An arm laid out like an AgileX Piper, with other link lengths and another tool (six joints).
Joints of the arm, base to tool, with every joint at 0 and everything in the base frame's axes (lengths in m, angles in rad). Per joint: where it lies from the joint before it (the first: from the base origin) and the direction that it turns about. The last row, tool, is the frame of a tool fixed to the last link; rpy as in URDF.
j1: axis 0 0 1 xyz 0 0 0.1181
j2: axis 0 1 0 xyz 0 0 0
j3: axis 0 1 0 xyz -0.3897 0 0.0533
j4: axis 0.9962 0 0.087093 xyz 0.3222 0 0.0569
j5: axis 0 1 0 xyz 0 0 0
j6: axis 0.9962 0 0.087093 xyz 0.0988 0 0.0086
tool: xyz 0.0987 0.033 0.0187 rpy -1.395 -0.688 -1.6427
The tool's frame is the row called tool.
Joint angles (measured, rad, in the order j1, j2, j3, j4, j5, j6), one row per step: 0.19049 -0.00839 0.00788 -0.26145 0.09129 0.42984; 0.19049 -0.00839 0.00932 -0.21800 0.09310 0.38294; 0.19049 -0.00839 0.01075 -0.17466 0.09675 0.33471; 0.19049 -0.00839 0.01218 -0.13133 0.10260 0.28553; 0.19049 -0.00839 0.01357 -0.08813 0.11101 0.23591; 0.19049 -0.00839 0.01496 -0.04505 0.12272 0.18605; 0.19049 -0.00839 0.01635 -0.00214 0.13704 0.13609; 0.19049 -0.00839 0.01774 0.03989 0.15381 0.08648; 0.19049 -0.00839 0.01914 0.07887 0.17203 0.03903; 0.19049 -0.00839 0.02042 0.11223 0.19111 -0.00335; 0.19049 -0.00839 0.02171 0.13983 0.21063 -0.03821; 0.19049 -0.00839 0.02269 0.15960 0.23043 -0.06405
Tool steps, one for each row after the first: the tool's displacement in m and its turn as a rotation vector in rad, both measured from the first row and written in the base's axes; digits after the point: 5 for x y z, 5 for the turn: -0.00009 0.00074 -0.00140 -0.00430 0.00347 0.00347; -0.00016 0.00148 -0.00318 -0.01030 0.00833 0.00683; -0.00023 0.00225 -0.00539 -0.01761 0.01502 0.01029; -0.00031 0.00308 -0.00809 -0.02591 0.02395 0.01412; -0.00045 0.00402 -0.01143 -0.03513 0.03587 0.01865; -0.00069 0.00514 -0.01526 -0.04507 0.05009 0.02430; -0.00108 0.00648 -0.01955 -0.05594 0.06632 0.03132; -0.00164 0.00800 -0.02410 -0.06791 0.08345 0.03953; -0.00233 0.00958 -0.02871 -0.08048 0.10087 0.04838; -0.00312 0.01113 -0.03332 -0.09135 0.11883 0.05740; -0.00396 0.01251 -0.03777 -0.10099 0.13694 0.06578
